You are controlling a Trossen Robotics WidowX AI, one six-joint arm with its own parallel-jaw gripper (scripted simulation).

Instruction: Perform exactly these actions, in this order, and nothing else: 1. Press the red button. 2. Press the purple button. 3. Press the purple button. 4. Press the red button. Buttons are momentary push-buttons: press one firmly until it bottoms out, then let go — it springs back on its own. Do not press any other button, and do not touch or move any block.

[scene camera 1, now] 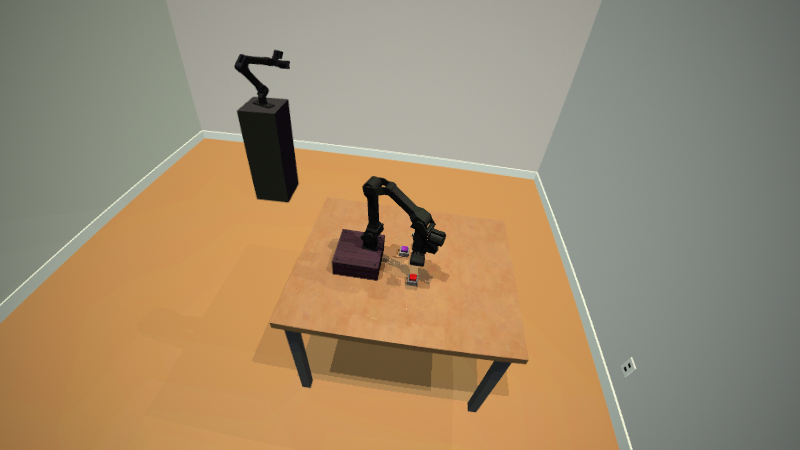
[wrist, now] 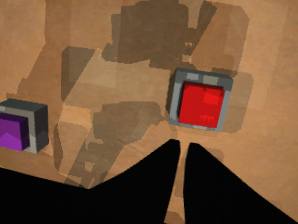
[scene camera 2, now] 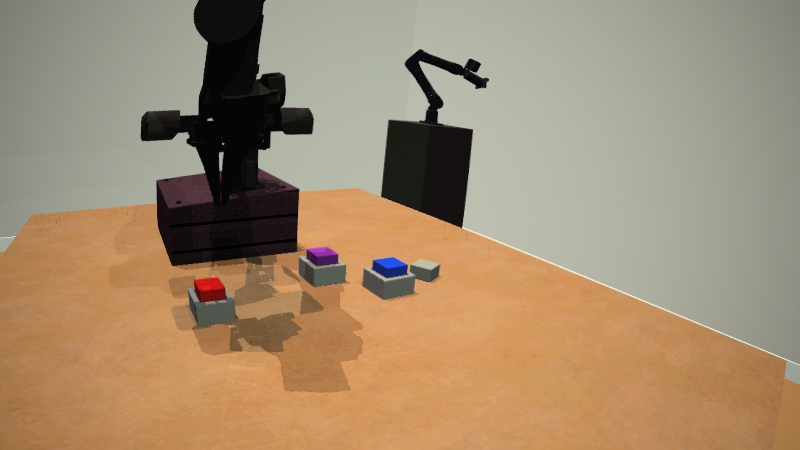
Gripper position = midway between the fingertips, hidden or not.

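Red button point(wrist: 200, 104). My gripper point(scene camera 2: 220, 205), point(wrist: 182, 150) in the wrist view: shut, holding nothing.
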